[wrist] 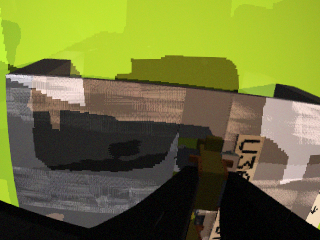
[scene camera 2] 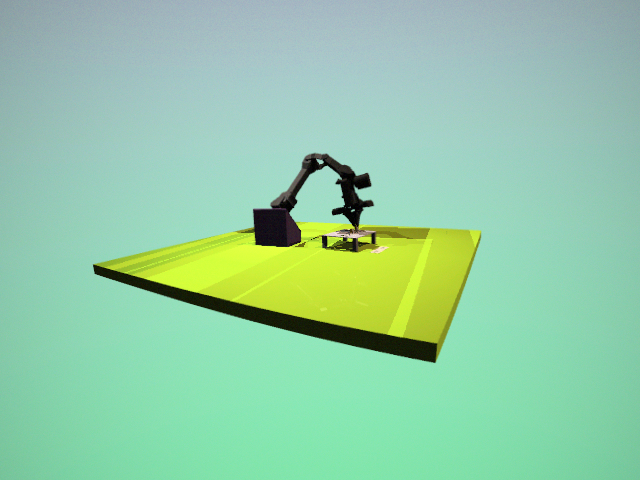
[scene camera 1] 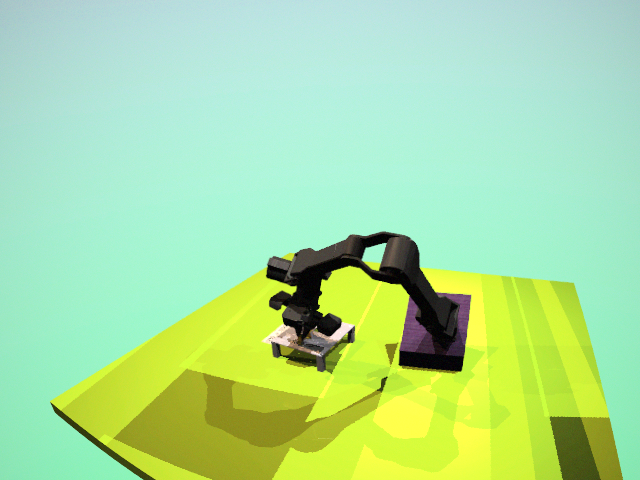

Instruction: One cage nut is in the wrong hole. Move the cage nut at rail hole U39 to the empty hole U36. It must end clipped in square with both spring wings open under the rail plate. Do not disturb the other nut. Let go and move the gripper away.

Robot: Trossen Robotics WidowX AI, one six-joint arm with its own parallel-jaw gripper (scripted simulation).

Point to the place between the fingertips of my gripper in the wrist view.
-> At 208, 180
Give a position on a hole label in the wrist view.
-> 257, 147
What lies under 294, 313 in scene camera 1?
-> My gripper.
